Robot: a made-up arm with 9 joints. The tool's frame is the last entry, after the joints.
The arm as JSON. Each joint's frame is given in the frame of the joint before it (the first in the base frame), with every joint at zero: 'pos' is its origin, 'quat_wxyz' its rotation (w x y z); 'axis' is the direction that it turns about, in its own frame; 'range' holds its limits. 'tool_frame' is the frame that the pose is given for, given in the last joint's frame.
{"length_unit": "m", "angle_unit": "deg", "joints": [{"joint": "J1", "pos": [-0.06, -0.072, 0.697], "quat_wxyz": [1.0, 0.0, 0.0, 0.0], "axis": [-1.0, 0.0, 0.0], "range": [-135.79, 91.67]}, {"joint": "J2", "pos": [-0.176, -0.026, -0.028], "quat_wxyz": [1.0, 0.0, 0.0, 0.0], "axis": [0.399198, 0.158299, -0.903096], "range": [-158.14, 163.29]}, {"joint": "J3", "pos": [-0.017, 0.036, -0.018], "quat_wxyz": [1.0, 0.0, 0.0, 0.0], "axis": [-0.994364, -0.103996, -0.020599], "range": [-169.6, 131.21]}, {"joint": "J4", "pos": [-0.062, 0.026, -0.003], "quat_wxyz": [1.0, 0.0, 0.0, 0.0], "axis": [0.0, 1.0, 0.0], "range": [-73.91, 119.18]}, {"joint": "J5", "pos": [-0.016, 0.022, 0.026], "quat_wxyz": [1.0, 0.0, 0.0, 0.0], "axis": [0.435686, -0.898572, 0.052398], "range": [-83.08, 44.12]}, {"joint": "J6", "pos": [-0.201, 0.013, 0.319], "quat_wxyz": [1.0, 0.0, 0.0, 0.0], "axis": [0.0, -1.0, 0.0], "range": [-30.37, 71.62]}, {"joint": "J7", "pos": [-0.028, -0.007, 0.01], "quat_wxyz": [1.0, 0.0, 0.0, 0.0], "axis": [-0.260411, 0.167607, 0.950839], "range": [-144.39, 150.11]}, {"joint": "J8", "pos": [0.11, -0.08, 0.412], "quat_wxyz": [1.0, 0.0, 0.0, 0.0], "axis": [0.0, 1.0, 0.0], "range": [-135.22, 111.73]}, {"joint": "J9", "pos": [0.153, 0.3, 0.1], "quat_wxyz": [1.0, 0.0, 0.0, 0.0], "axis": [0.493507, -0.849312, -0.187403], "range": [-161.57, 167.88]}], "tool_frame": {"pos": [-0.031, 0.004, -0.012], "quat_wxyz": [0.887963, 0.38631, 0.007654, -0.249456]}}
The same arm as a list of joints. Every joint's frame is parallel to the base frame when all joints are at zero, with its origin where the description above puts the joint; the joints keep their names.
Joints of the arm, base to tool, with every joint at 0 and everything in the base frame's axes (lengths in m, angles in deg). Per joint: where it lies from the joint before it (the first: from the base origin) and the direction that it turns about. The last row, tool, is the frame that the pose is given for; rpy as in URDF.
J1: xyz -0.06 -0.072 0.697 axis -x
J2: xyz -0.176 -0.026 -0.028 axis 0.399198 0.158299 -0.903096
J3: xyz -0.017 0.036 -0.018 axis -0.994364 -0.103996 -0.020599
J4: xyz -0.062 0.026 -0.003 axis +y
J5: xyz -0.016 0.022 0.026 axis 0.435686 -0.898572 0.052398
J6: xyz -0.201 0.013 0.319 axis -y
J7: xyz -0.028 -0.007 0.01 axis -0.260411 0.167607 0.950839
J8: xyz 0.11 -0.08 0.412 axis +y
J9: xyz 0.153 0.3 0.1 axis 0.493507 -0.849312 -0.187403
tool: xyz -0.031 0.004 -0.012 rpy 44.21 11.91 -26.53
Joint limits (deg, base to tool): -135.79..91.67 -158.14..163.29 -169.6..131.21 -73.91..119.18 -83.08..44.12 -30.37..71.62 -144.39..150.11 -135.22..111.73 -161.57..167.88

